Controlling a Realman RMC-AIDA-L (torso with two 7-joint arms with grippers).
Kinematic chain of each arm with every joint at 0, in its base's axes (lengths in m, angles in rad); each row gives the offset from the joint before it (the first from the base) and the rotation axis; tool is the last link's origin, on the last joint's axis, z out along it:
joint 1: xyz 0 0 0.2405 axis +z
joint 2: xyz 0 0 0 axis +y
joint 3: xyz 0 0 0.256 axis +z
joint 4: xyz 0 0 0 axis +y
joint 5: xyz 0 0 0.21 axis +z
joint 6: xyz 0 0 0 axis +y
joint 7: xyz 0 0 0.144 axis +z
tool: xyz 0 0 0
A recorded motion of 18 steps. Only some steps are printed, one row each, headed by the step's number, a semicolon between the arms.
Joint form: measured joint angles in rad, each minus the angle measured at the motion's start. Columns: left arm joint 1, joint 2, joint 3, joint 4, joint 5, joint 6, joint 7; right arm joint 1, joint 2, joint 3, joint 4, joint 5, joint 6, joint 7.
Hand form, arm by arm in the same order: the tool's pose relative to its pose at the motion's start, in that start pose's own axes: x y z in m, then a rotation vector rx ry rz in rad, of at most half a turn. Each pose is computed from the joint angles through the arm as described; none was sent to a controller.
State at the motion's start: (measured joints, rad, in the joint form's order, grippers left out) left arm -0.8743 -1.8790 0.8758 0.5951 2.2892 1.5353 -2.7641; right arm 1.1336 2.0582 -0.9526 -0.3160 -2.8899 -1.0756 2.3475
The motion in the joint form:
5: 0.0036 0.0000 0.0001 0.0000 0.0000 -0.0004 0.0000; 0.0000 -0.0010 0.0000 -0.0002 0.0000 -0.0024 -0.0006
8: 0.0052 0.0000 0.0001 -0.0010 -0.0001 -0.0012 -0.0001; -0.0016 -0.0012 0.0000 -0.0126 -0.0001 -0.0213 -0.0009
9: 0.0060 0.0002 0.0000 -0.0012 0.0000 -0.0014 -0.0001; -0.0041 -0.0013 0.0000 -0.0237 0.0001 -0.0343 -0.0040
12: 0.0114 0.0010 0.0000 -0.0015 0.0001 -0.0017 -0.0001; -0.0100 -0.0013 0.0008 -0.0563 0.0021 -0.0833 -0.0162
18: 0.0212 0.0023 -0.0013 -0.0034 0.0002 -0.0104 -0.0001; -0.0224 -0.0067 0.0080 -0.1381 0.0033 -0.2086 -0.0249
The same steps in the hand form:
5: -0.0009 -0.0014 -0.0001 0.0007 0.0002 -0.0035; 0.0002 -0.0003 -0.0003 -0.0007 0.0014 -0.0002
8: -0.0013 -0.0021 0.0000 0.0009 0.0003 -0.0060; 0.0002 0.0000 -0.0023 -0.0069 0.0059 -0.0019
9: -0.0015 -0.0025 -0.0001 0.0012 0.0006 -0.0069; 0.0002 -0.0002 -0.0039 -0.0101 0.0076 -0.0052
12: -0.0028 -0.0047 -0.0005 0.0026 0.0010 -0.0124; 0.0006 0.0008 -0.0087 -0.0286 0.0181 -0.0185
18: -0.0042 -0.0093 -0.0012 0.0070 0.0094 -0.0240; 0.0021 0.0011 -0.0237 -0.0700 0.0441 -0.0284

